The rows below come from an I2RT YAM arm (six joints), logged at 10 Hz.
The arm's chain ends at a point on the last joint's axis. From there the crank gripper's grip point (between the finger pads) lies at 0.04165 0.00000 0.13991 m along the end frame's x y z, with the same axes.
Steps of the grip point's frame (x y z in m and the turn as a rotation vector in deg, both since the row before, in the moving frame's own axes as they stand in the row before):
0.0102, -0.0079, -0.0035, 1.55, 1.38, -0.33
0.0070, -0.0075, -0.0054, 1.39, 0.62, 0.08
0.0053, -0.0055, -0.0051, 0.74, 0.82, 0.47
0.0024, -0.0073, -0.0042, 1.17, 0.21, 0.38
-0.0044, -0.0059, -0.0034, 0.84, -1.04, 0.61
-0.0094, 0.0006, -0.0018, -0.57, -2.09, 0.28
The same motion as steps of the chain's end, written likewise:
0.0069, -0.0039, -0.0024, 1.55, 1.38, -0.33
0.0055, -0.0042, -0.0049, 1.39, 0.62, 0.08
0.0033, -0.0040, -0.0045, 0.74, 0.82, 0.47
0.0019, -0.0047, -0.0040, 1.17, 0.21, 0.38
-0.0019, -0.0043, -0.0041, 0.84, -1.04, 0.61
-0.0043, -0.0010, -0.0032, -0.57, -2.09, 0.28

